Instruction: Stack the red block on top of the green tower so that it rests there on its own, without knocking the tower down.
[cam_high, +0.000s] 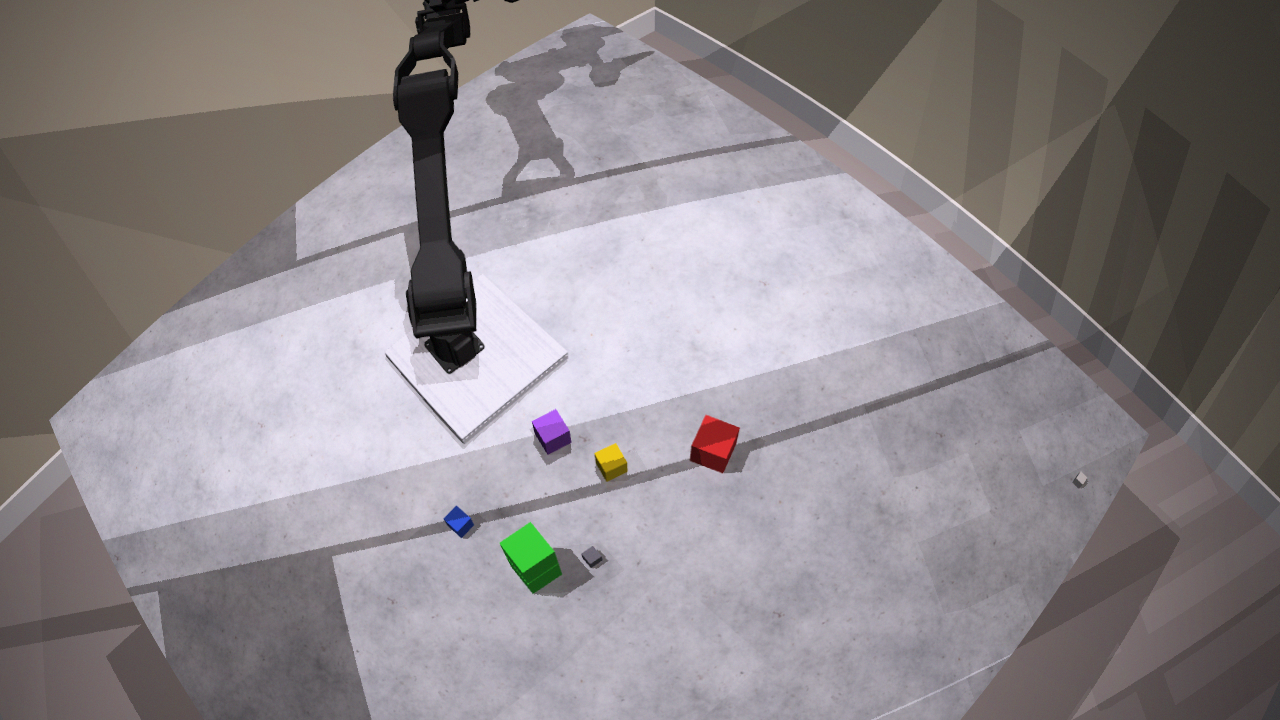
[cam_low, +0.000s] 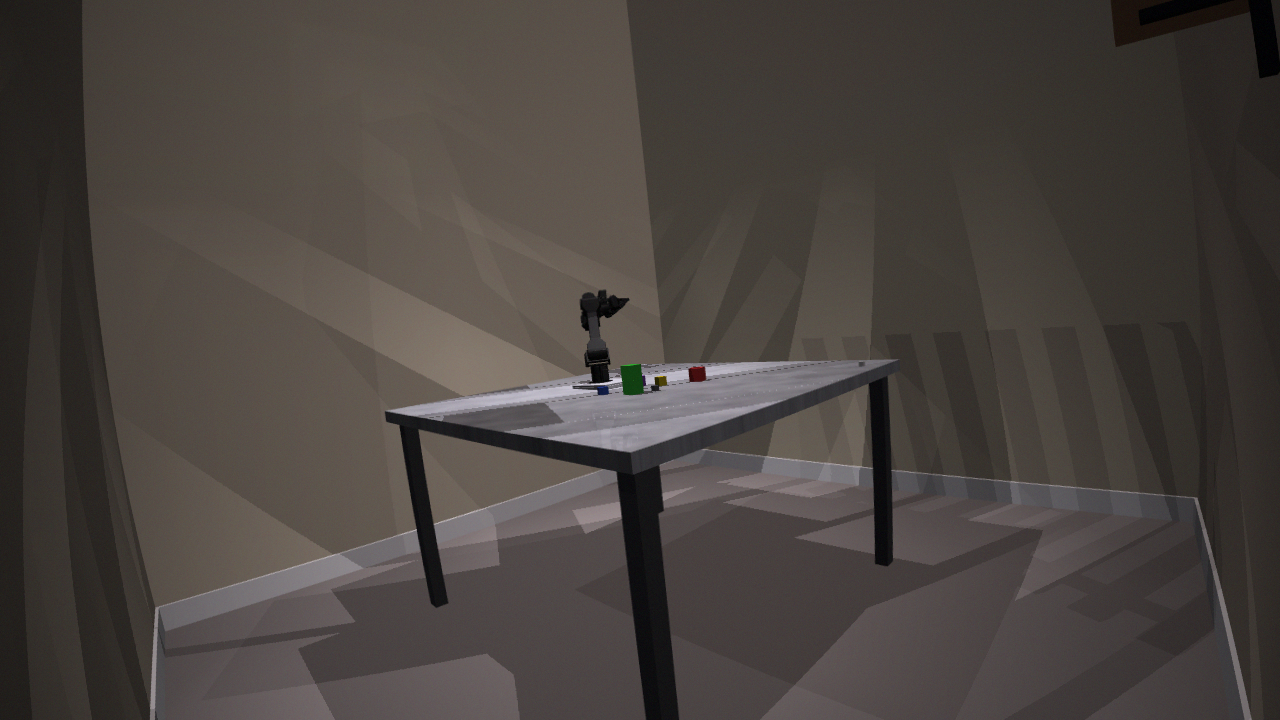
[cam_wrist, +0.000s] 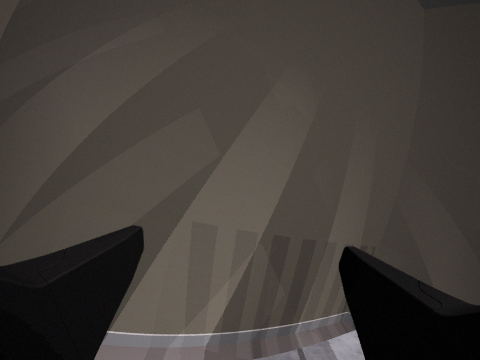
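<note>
My gripper tip is 670 mm short of the red block, 300 mm to the left of it and 290 mm above it. Also, from my gripper tip: blue cube 540 mm ahead, 600 mm to the right, 300 mm below; purple cube 520 mm ahead, 430 mm to the right, 300 mm below; yellow cube 600 mm ahead, 400 mm to the right, 300 mm below.
</note>
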